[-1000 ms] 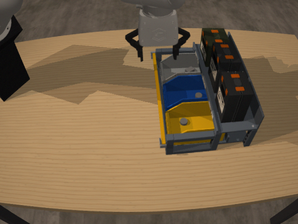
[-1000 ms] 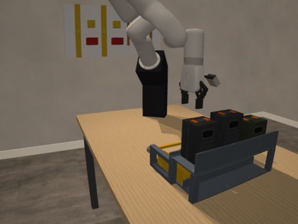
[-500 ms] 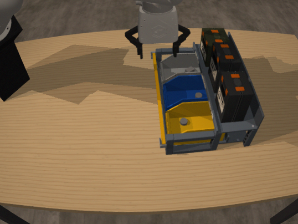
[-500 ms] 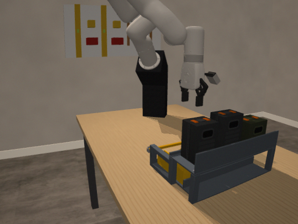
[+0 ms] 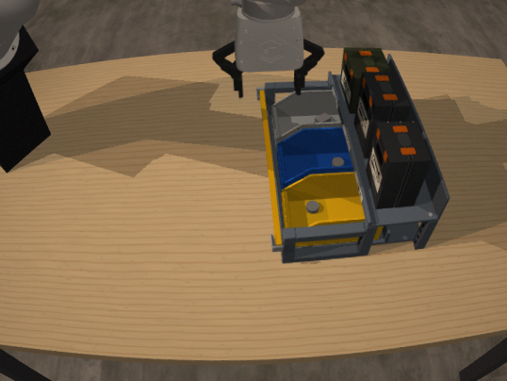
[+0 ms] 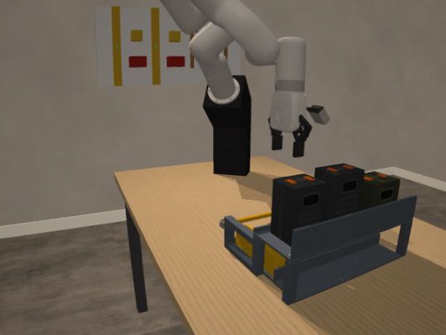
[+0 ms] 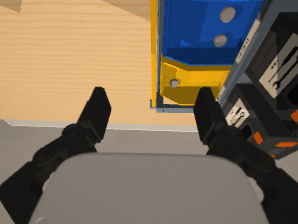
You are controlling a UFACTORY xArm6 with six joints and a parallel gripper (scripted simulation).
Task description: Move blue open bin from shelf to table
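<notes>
My hand is 170 mm above the yellow rail. Also, from my hand: yellow bin (80 mm ahead, 130 mm to the right, 190 mm below); then blue open bin (100 mm ahead, 20 mm to the right, 190 mm below); then grey bin (120 mm ahead, 90 mm to the left, 190 mm below).
</notes>
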